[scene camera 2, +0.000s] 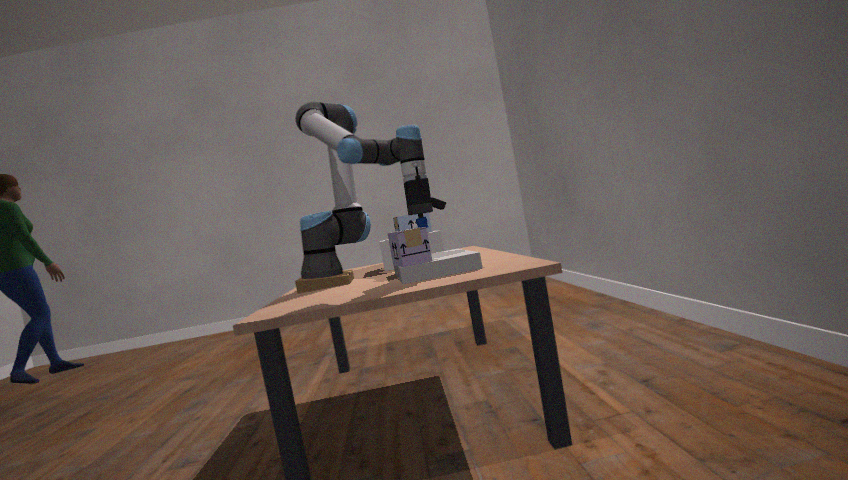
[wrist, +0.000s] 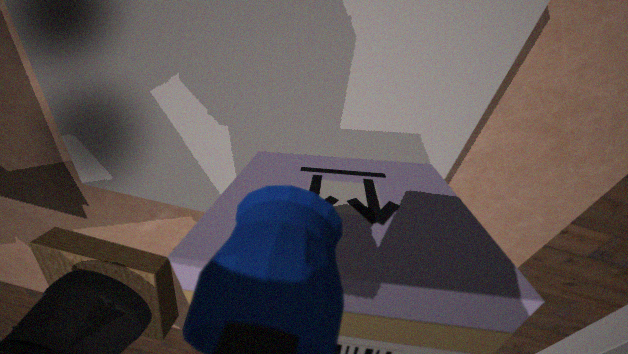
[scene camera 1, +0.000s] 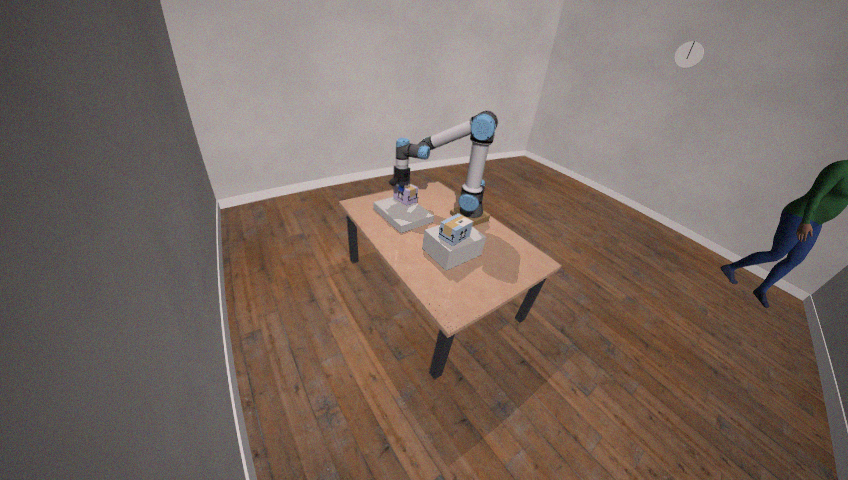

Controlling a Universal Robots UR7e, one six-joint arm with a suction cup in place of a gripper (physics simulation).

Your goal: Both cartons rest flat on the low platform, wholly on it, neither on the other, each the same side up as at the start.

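Frame: origin at the arm's base, x ahead, y left, z up, level; metres.
Seen in the pictures: end effector, tool point: point(wrist: 289, 233) point(scene camera 1: 401, 189); arm's base, origin of the base link: point(scene camera 2: 322, 275) point(wrist: 106, 302).
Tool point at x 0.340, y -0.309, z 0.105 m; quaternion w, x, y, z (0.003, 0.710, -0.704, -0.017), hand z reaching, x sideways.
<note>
Pixels of each thing's top centre, then the offset from my tool point to it. Level surfaces: height alone.
- lilac carton, middle of its top: point(wrist: 333, 340) point(scene camera 2: 406, 230) point(scene camera 1: 406, 185) 0.005 m up, 0.056 m back, 0.025 m right
- low grey platform, middle of its top: point(wrist: 241, 91) point(scene camera 2: 431, 257) point(scene camera 1: 402, 208) 0.097 m down, 0.025 m ahead, 0.057 m left
- second carton, middle of its top: point(scene camera 2: 410, 214) point(scene camera 1: 457, 221) 0.064 m up, 0.061 m ahead, 0.511 m left
- taller grey block, middle of its top: point(scene camera 2: 408, 236) point(scene camera 1: 455, 233) 0.025 m down, 0.034 m ahead, 0.496 m left
- wooden table, its level: 0.145 m down
A lilac carton point(scene camera 1: 408, 194) point(scene camera 2: 411, 246) point(wrist: 421, 251) with black arrows rests flat on the low grey platform point(scene camera 1: 409, 219) point(scene camera 2: 454, 262) point(wrist: 395, 66), near its end closest to the robot base. My blue suction cup point(scene camera 1: 401, 190) point(scene camera 2: 421, 221) point(wrist: 281, 237) hangs just above the carton's top and is apart from it, holding nothing. A second carton point(scene camera 1: 454, 229), tan, white and blue, stands on the taller grey block point(scene camera 1: 452, 251) in the middle of the table. In scene camera 2 only its top point(scene camera 2: 404, 223) shows behind the lilac carton.
Both platforms stand on a wooden table point(scene camera 1: 468, 292) point(scene camera 2: 354, 295) point(wrist: 549, 132). The arm's base sits on a wooden block point(scene camera 1: 480, 215) point(scene camera 2: 324, 280) point(wrist: 100, 259) at the table's edge. A person point(scene camera 1: 796, 227) point(scene camera 2: 21, 269) in a green top walks by the wall.
</note>
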